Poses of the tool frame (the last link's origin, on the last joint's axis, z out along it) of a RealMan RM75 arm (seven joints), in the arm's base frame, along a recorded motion.
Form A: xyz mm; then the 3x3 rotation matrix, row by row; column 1 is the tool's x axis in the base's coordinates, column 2 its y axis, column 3 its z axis. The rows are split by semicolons.
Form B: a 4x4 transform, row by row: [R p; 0 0 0 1], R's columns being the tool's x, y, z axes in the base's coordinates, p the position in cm. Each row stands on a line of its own. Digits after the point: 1 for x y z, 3 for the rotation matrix.
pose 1, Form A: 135, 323, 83; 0.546, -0.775, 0.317; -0.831, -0.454, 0.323; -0.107, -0.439, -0.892
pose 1, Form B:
0.546, -0.775, 0.317, 13.5
-0.831, -0.454, 0.323, 32.3
-0.107, -0.439, -0.892, 8.3
0, 0, 0, 1

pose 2, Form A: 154, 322, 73; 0.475, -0.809, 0.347; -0.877, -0.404, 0.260; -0.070, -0.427, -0.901
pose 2, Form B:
0.475, -0.809, 0.347, 15.4
-0.877, -0.404, 0.260, 32.2
-0.070, -0.427, -0.901, 7.3
0, 0, 0, 1

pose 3, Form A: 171, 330, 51; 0.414, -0.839, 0.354; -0.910, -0.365, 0.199; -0.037, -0.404, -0.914
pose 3, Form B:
0.414, -0.839, 0.354, 17.1
-0.910, -0.365, 0.199, 33.0
-0.037, -0.404, -0.914, 5.1
0, 0, 0, 1

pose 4, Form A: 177, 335, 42; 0.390, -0.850, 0.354; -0.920, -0.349, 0.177; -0.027, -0.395, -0.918
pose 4, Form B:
0.390, -0.850, 0.354, 17.7
-0.920, -0.349, 0.177, 33.5
-0.027, -0.395, -0.918, 4.2
0, 0, 0, 1

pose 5, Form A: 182, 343, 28; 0.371, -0.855, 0.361; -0.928, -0.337, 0.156; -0.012, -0.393, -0.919
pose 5, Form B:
0.371, -0.855, 0.361, 18.2
-0.928, -0.337, 0.156, 34.3
-0.012, -0.393, -0.919, 2.8
0, 0, 0, 1

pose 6, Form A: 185, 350, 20; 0.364, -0.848, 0.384; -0.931, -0.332, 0.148; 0.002, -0.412, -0.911
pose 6, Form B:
0.364, -0.848, 0.384, 18.5
-0.931, -0.332, 0.148, 35.0
0.002, -0.412, -0.911, 2.0
0, 0, 0, 1

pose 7, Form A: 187, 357, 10; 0.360, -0.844, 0.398; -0.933, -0.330, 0.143; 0.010, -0.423, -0.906
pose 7, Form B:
0.360, -0.844, 0.398, 18.7
-0.933, -0.330, 0.143, 35.7
0.010, -0.423, -0.906, 1.0
0, 0, 0, 1

